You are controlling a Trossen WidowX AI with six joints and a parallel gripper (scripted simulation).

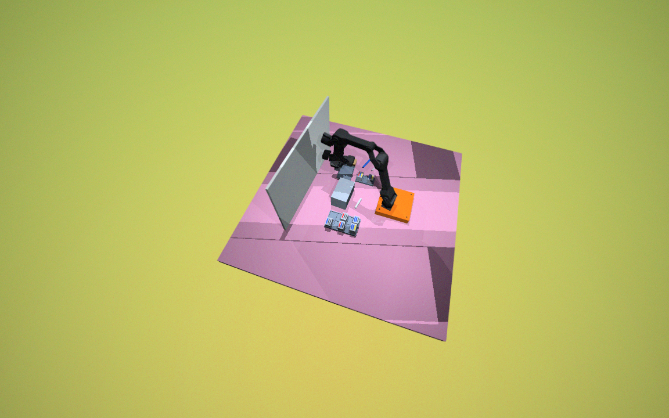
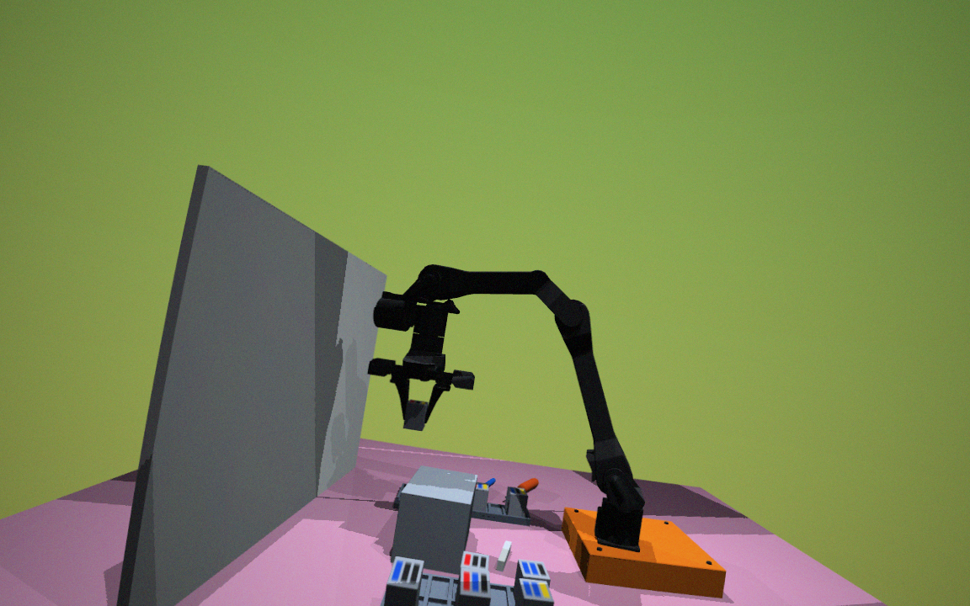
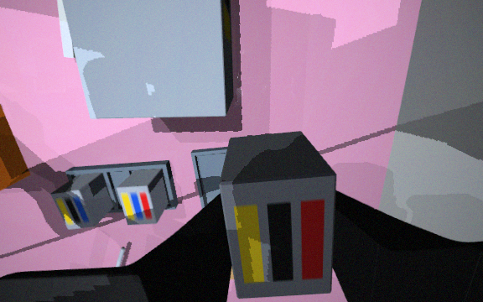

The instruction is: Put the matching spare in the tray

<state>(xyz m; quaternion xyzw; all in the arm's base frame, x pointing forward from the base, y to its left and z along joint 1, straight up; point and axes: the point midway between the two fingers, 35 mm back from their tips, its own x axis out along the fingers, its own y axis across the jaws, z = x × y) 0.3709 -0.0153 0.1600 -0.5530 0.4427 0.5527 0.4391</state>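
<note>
My gripper tip is 1 cm past the grey tray, 10 cm to the left of it and 16 cm above it. Round my gripper tip: grey spare block 2 cm above; grey box 9 cm behind, 10 cm to the left, 12 cm below; tall grey panel 15 cm ahead, 12 cm to the left, 6 cm above.
</note>
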